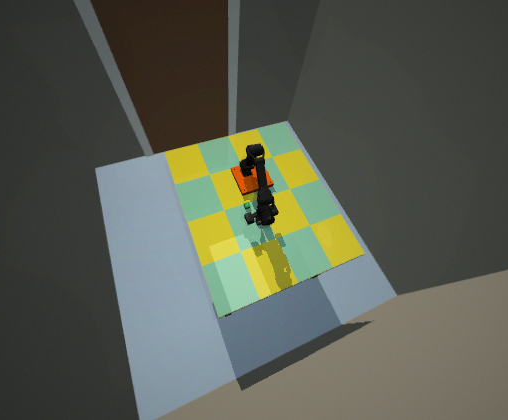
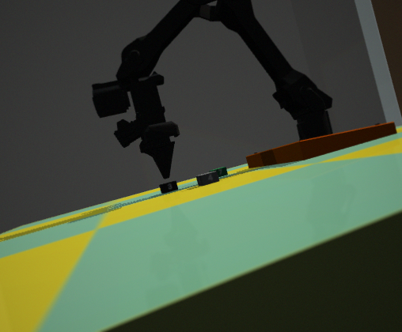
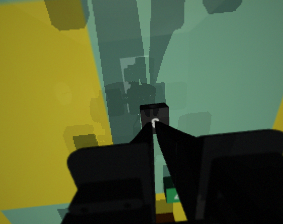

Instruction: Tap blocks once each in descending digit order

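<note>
Now: gripper tip 20 mm above the black block marked 3. From my gripper tip the other things lie so: grey block marked 4 (90 mm to the left, 60 mm behind, 20 mm below); green block (130 mm behind, 30 mm to the right, 20 mm below).
</note>
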